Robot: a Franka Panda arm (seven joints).
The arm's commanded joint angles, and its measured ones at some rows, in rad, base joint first. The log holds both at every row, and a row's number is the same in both.
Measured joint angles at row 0: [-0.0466, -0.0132, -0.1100, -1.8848, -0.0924, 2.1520, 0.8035]
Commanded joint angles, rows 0 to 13: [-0.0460, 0.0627, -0.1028, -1.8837, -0.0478, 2.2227, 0.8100]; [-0.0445, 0.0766, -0.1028, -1.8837, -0.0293, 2.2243, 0.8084]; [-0.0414, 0.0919, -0.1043, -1.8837, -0.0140, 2.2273, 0.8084]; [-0.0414, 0.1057, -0.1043, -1.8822, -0.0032, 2.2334, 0.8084]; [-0.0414, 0.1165, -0.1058, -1.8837, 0.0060, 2.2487, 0.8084]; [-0.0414, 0.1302, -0.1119, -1.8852, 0.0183, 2.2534, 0.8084]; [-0.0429, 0.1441, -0.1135, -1.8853, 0.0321, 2.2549, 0.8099]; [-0.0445, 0.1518, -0.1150, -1.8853, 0.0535, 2.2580, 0.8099]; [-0.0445, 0.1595, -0.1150, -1.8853, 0.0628, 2.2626, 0.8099]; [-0.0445, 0.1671, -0.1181, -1.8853, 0.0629, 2.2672, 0.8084]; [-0.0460, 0.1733, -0.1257, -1.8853, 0.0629, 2.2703, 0.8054]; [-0.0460, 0.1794, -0.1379, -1.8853, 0.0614, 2.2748, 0.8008]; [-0.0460, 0.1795, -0.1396, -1.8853, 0.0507, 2.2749, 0.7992]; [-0.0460, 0.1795, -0.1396, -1.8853, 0.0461, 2.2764, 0.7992]
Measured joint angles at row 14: [-0.0443, 0.1685, -0.1307, -1.8889, 0.0455, 2.2560, 0.8046]
